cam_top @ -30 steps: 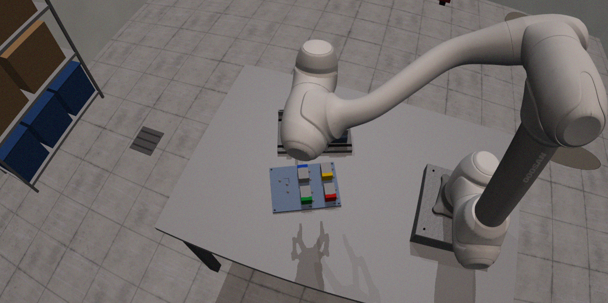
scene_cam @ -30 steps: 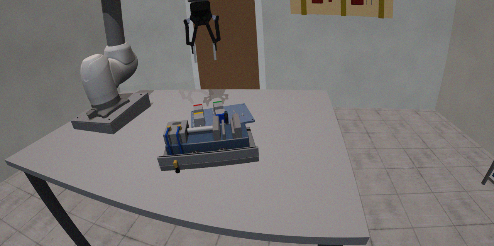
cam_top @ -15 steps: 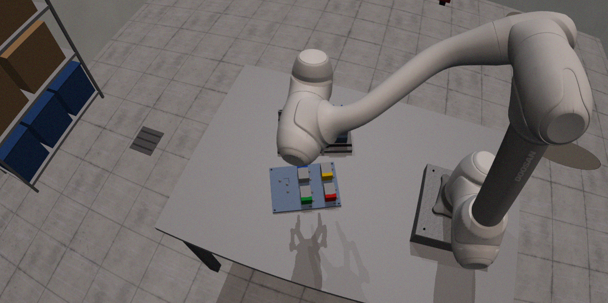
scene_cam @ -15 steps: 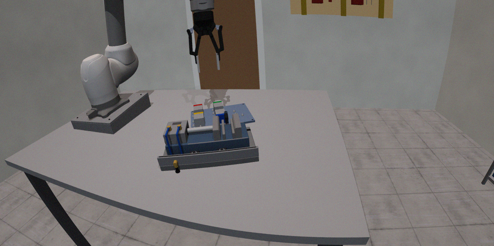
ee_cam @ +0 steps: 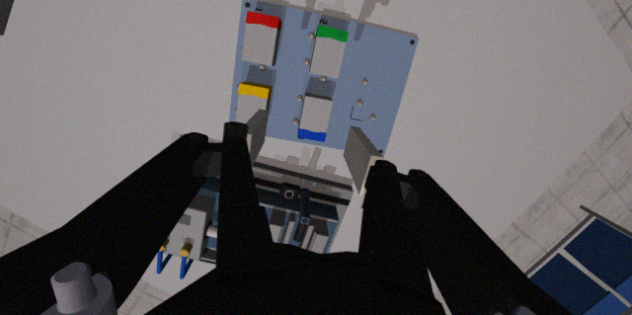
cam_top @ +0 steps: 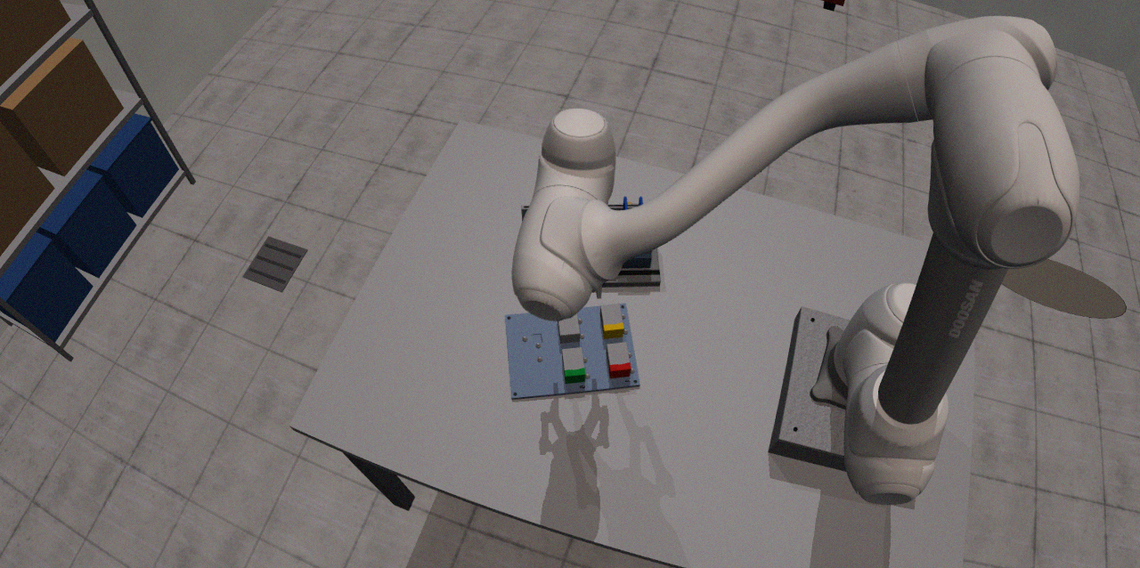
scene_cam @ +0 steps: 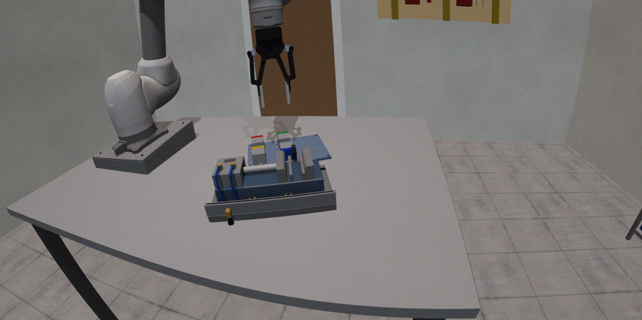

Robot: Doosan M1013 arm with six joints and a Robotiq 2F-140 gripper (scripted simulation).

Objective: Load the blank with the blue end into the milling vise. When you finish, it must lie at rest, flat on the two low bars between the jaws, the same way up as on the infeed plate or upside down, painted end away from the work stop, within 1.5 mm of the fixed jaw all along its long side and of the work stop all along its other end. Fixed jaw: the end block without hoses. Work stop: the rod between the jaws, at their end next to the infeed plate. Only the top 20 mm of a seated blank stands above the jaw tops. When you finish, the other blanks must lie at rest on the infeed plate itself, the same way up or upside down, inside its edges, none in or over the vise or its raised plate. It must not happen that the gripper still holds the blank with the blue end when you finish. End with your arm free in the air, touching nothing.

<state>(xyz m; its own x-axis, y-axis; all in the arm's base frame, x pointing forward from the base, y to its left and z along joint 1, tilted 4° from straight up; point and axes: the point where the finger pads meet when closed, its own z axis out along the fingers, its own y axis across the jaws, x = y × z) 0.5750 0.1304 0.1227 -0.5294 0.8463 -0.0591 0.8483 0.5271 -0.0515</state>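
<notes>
Now: the blue-ended blank 2 cm ahead of my hand, 1 cm to the right of it and 18 cm below it. Round my hand: light-blue infeed plate 3 cm to the left, 20 cm below; green-ended blank 3 cm behind, 7 cm to the left, 18 cm below; yellow-ended blank 5 cm behind, 5 cm to the right, 18 cm below.
</notes>
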